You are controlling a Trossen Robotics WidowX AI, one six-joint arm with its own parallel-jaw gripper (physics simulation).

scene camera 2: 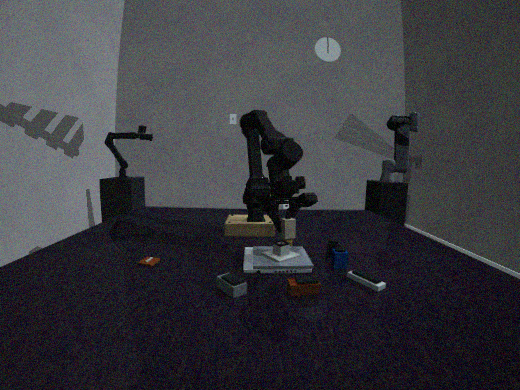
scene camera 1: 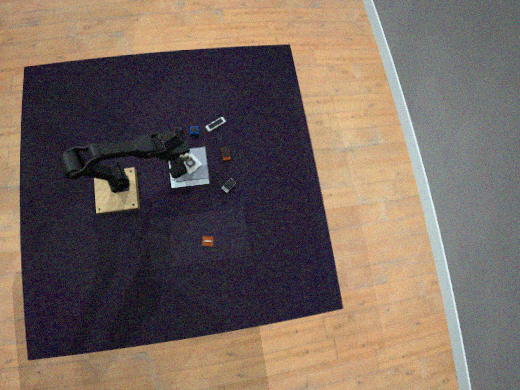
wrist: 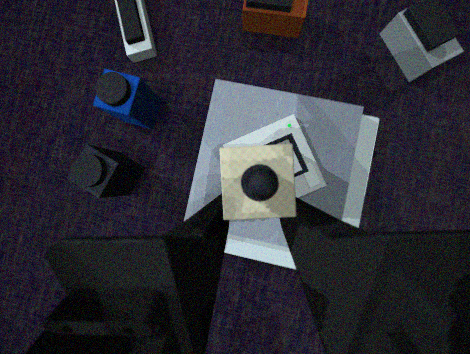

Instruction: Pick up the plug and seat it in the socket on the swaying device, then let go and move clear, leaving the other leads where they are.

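My gripper (wrist: 253,198) (scene camera 2: 284,220) is shut on the beige square plug (wrist: 235,165) (scene camera 2: 289,228), which has a black round knob on its top in the wrist view. The plug is held upright above the device, apart from it, with a bit of yellow at its lower end in scene camera 2. The device has a grey plate (wrist: 250,105) (scene camera 2: 265,262) (scene camera 1: 201,175) carrying a tilted white socket block (wrist: 314,182) (scene camera 2: 281,248) with a black square outline. The plug hides part of the socket in the wrist view, so their alignment is hard to tell.
A blue block (wrist: 137,100) (scene camera 2: 340,259) (scene camera 1: 194,131) and a black block (wrist: 102,172) stand beside the device. A white bar (scene camera 2: 367,281) (scene camera 1: 216,124), an orange block (scene camera 2: 303,287) (scene camera 1: 226,154) and a grey block (scene camera 2: 232,285) (scene camera 1: 228,185) lie beyond it. An orange piece (scene camera 1: 207,241) (scene camera 2: 149,261) lies farther off.
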